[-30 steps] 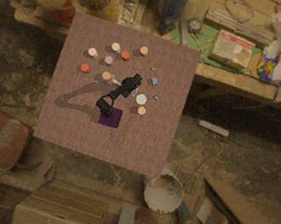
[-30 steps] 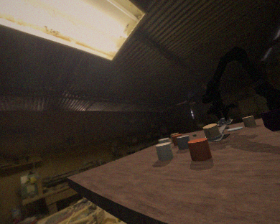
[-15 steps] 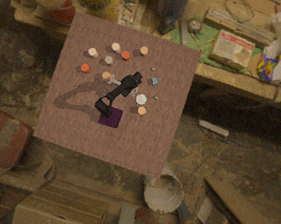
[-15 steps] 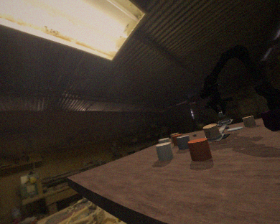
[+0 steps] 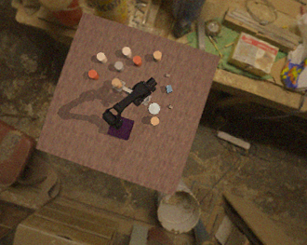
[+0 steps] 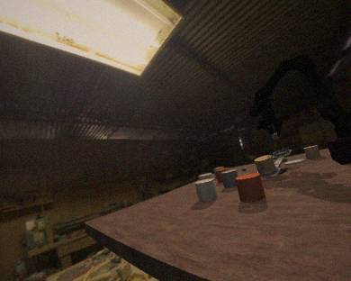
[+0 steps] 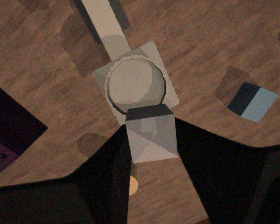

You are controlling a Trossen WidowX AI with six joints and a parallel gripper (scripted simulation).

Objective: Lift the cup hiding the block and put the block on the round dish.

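Right now the white round dish is 160 mm below my gripper tip, 100 mm to the right of it and 40 mm behind it. Also, from my gripper tip: balance beam: 130 mm to the left, 130 mm below, 10 mm ahead; then grey block: 10 mm above; then small blue block: 170 mm ahead, 150 mm to the right, 150 mm below.
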